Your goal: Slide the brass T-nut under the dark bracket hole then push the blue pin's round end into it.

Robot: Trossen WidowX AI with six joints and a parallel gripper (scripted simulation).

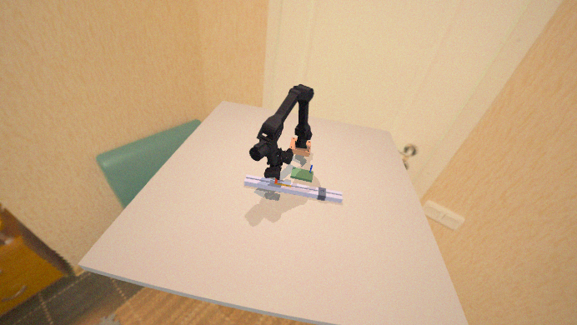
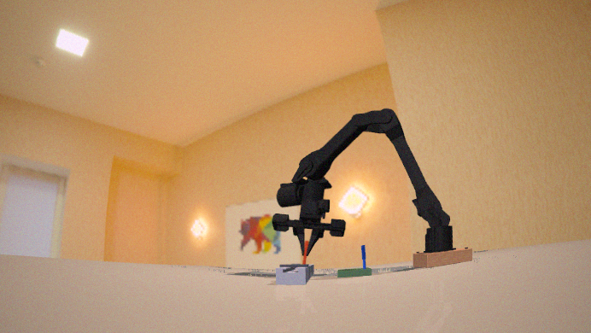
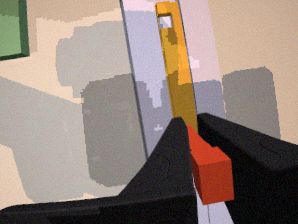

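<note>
My gripper tip is now 10 cm past the blue pin, 17 cm to the right of it and 3 cm above it. Round my gripper tip: green tray: 10 cm behind, 15 cm to the left, 5 cm below.
</note>
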